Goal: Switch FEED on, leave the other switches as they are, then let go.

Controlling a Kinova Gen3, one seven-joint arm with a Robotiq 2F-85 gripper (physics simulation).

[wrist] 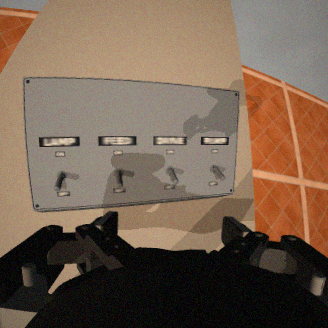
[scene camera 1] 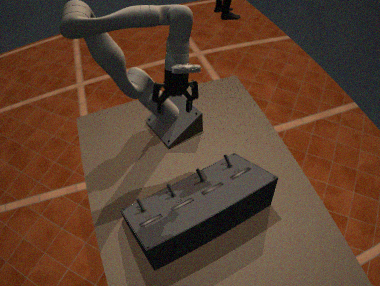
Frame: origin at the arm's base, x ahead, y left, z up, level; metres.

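Where they show: gripper, between the fingertips: (wrist: 169, 225) (scene camera 1: 174, 113); arm's base, origin of its link: (scene camera 1: 169, 114).
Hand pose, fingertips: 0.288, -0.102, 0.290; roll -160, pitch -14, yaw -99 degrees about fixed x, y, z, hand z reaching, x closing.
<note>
Each offset is from my fingertips to the top centre of the thing, as dx, dy, dz. "spot": to the spot under its first point. Level surfaces: height alone.
The grey switch box (scene camera 1: 200, 220) (wrist: 75, 110) carries four levers in a row. In the wrist view, the labels run LAMP, FEED, DRIVE and a blurred PUMP from left to right. The FEED lever @(+0.094, +0.030, -0.222) (scene camera 1: 201, 175) (wrist: 119, 179) leans toward the lower mark, away from its ON mark @(spot: +0.152, +0.029, -0.240) (wrist: 118, 152). The LAMP lever @(+0.092, +0.149, -0.222) (scene camera 1: 227, 161) (wrist: 61, 180), DRIVE lever @(+0.096, -0.090, -0.222) (scene camera 1: 171, 191) (wrist: 172, 175) and PUMP lever @(+0.098, -0.210, -0.222) (scene camera 1: 141, 205) (wrist: 217, 173) lean to the same side. My gripper (scene camera 1: 174, 107) (wrist: 169, 225) is open and empty, high and on the robot-base side of the box, touching no lever.
The box stands on a beige table @(dz -0.352) (scene camera 1: 120, 145) (wrist: 140, 40). The arm's grey wedge-shaped base (scene camera 1: 191, 127) stands on the table behind the box. Shadows of the arm and gripper fall across the panel and the table. An orange tiled floor (scene camera 1: 40, 150) (wrist: 280, 140) surrounds the table.
</note>
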